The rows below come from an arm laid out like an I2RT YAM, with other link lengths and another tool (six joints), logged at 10 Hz.
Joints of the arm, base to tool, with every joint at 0 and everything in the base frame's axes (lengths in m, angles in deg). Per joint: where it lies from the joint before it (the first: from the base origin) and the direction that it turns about. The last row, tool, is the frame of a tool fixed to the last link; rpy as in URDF.
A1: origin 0 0 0.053 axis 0 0 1
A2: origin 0.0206 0.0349 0.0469 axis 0 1 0
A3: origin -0.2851 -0.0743 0 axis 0 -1 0
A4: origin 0.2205 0.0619 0.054 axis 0 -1 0
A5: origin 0.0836 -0.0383 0.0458 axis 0 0 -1
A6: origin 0.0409 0 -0.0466 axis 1 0 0
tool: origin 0.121 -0.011 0.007 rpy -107.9 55.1 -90
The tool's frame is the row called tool.
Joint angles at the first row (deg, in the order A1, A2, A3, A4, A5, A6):
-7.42 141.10 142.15 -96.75 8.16 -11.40
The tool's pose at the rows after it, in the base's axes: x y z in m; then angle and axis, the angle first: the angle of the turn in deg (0 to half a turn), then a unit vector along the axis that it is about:
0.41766 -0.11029 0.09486 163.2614 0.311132 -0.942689 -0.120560
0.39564 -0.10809 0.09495 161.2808 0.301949 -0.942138 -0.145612
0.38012 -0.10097 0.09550 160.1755 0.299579 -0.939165 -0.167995
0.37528 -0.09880 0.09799 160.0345 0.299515 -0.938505 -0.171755
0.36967 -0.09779 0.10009 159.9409 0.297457 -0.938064 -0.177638
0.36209 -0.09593 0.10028 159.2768 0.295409 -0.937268 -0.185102
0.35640 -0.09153 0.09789 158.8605 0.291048 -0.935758 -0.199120
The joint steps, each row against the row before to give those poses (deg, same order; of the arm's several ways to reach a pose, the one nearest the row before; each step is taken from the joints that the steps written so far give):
-1.09 -2.47 -5.12 0.00 -0.30 0.02
-0.72 -3.08 -6.23 0.00 -1.47 0.16
-0.05 -2.34 -4.52 0.00 -1.72 -0.03
0.07 -1.07 -1.40 0.00 -0.33 0.03
-0.20 -1.07 -1.48 0.00 -0.50 -0.03
-0.09 -1.03 -2.04 0.00 -0.42 0.03
0.00 -0.44 -1.62 0.00 -1.22 0.28

